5 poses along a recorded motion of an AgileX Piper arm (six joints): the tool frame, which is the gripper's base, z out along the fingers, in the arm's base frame.
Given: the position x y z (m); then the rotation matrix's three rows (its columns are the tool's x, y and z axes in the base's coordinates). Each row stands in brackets.
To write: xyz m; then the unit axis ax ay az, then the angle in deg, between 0 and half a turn. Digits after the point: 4 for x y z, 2 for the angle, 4 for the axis.
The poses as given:
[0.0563 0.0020 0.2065], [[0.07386 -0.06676 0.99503], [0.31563 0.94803 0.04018], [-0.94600 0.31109 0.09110]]
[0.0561 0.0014 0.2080], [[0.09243 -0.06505 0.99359], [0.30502 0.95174 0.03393], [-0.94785 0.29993 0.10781]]
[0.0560 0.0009 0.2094], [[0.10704 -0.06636 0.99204], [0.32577 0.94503 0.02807], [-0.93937 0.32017 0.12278]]
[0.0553 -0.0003 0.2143], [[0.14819 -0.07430 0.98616], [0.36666 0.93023 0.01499], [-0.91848 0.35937 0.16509]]
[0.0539 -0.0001 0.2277], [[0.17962 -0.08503 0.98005], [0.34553 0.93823 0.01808], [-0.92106 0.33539 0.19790]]
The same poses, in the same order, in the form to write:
0.0563 0.0020 0.2065 0.1357 0.9721 0.1915 86.76
0.0561 0.0014 0.2080 0.1334 0.9735 0.1856 85.64
0.0560 0.0009 0.2094 0.1466 0.9694 0.1968 84.98
0.0553 -0.0003 0.2143 0.1735 0.9595 0.2221 83.01
0.0539 -0.0001 0.2277 0.1607 0.9626 0.2180 80.92

